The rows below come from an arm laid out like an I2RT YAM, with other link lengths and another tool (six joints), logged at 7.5 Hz.
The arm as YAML. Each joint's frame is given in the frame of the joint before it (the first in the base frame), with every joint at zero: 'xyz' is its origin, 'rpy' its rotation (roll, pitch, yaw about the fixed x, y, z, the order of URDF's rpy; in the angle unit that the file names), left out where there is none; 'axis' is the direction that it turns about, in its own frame. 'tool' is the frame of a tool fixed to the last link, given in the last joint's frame.
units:
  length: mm
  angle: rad
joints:
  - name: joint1
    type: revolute
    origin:
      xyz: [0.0, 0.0, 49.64]
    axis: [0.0, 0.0, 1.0]
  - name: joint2
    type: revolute
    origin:
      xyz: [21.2, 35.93, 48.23]
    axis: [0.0, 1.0, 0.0]
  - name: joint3
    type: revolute
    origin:
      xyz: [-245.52, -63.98, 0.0]
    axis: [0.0, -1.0, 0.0]
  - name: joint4
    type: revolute
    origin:
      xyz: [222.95, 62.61, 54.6]
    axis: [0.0, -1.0, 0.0]
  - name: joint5
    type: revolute
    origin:
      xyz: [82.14, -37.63, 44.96]
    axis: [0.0, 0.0, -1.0]
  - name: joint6
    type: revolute
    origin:
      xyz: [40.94, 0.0, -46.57]
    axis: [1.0, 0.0, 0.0]
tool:
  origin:
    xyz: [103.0, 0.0, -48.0]
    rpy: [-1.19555, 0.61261, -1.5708]
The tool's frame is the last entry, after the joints.
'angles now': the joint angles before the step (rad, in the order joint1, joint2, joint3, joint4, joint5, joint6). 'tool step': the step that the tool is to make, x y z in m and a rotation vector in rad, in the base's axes. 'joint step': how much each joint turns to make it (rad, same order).
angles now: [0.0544, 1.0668, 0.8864, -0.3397, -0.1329, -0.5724]
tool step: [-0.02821, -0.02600, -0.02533, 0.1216, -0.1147, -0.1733]
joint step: [-0.1023, -0.2213, -0.2919, 0.2037, 0.0110, 0.1411]
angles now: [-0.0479, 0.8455, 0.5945, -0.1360, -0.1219, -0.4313]
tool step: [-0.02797, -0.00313, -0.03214, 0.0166, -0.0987, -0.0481]
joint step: [-0.0038, -0.2399, -0.2742, 0.1358, 0.0348, 0.0351]
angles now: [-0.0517, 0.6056, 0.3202, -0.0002, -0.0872, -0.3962]
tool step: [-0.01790, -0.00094, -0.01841, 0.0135, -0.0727, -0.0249]
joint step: [0.0000, -0.2148, -0.1590, 0.0179, 0.0199, 0.0229]
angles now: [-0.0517, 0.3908, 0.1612, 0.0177, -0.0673, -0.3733]
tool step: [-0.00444, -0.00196, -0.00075, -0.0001, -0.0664, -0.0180]
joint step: [0.0000, -0.1177, -0.0641, 0.0130, 0.0171, 0.0065]
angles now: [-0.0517, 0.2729, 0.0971, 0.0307, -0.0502, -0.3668]
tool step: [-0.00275, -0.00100, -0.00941, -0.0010, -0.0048, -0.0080]
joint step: [0.0000, -0.0483, -0.0439, 0.0004, 0.0080, 0.0004]
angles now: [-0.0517, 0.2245, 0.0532, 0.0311, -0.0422, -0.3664]
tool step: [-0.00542, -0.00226, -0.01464, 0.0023, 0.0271, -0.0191]
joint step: [0.0000, -0.0530, -0.0355, -0.0446, 0.0187, 0.0038]
